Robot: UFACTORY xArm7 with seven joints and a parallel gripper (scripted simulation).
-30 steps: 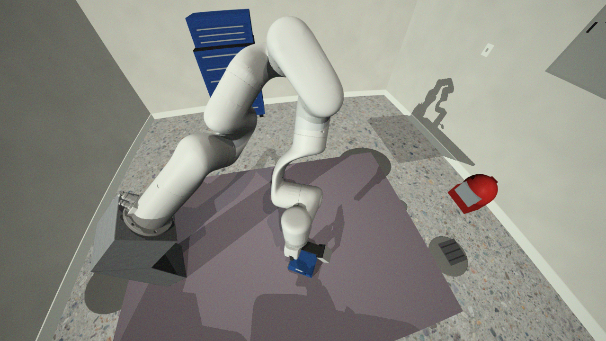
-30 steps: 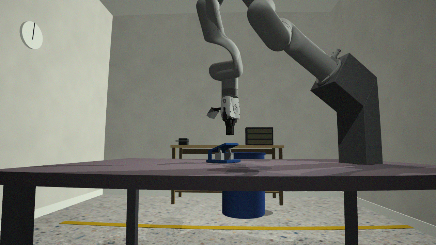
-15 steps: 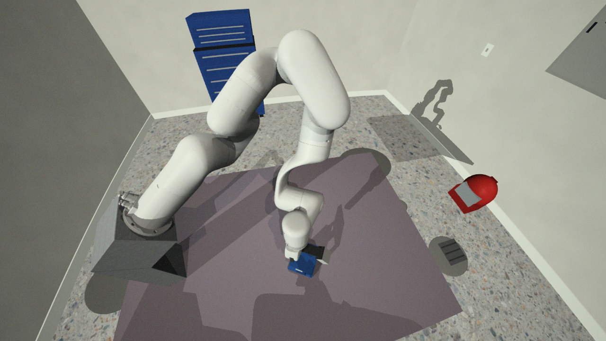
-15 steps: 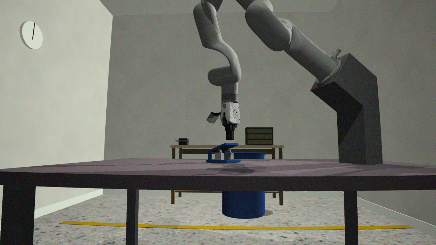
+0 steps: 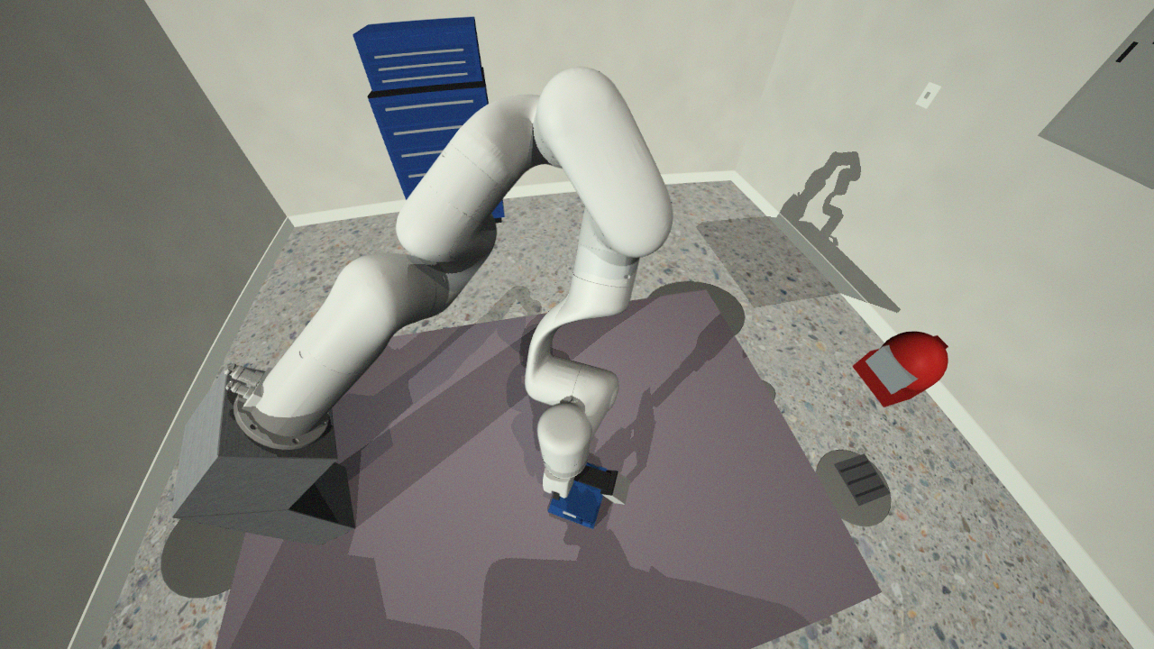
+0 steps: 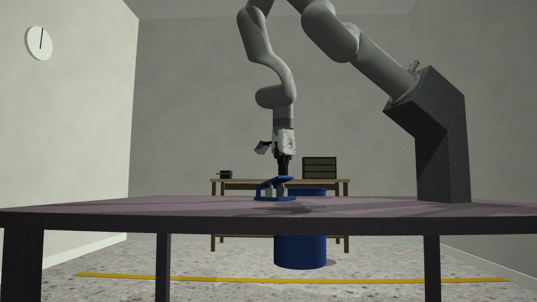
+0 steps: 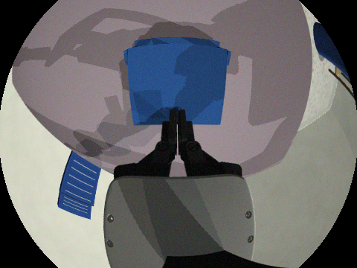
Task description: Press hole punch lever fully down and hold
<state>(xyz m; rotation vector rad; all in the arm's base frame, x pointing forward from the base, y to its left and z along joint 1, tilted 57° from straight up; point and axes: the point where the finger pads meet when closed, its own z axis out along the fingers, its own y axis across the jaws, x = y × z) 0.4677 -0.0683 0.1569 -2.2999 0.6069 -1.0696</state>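
My gripper is now 40 mm short of the hole punch, 10 mm to the left of it and 70 mm above it.
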